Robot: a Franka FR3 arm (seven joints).
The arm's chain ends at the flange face. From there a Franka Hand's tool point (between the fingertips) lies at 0.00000 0.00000 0.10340 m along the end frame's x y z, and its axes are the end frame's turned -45 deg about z.
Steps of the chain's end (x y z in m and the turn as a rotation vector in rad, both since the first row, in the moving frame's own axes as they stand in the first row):
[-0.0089 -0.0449 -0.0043 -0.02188 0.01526 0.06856]
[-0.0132 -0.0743 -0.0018 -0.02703 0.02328 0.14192]
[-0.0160 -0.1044 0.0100 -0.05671 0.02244 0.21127]
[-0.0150 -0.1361 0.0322 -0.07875 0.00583 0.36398]
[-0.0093 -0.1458 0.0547 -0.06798 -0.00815 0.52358]
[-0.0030 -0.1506 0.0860 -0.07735 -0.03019 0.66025]
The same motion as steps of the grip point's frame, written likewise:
[0.0249 -0.0353 -0.0043 -0.02626 -0.00468 0.06856]
[0.0427 -0.0582 -0.0019 -0.03557 -0.00265 0.14192]
[0.0594 -0.0797 0.0098 -0.05597 -0.02423 0.21127]
[0.0793 -0.1018 0.0319 -0.05981 -0.05156 0.36398]
[0.0901 -0.1069 0.0545 -0.04231 -0.05383 0.52358]
[0.0960 -0.1079 0.0857 -0.03335 -0.07604 0.66025]

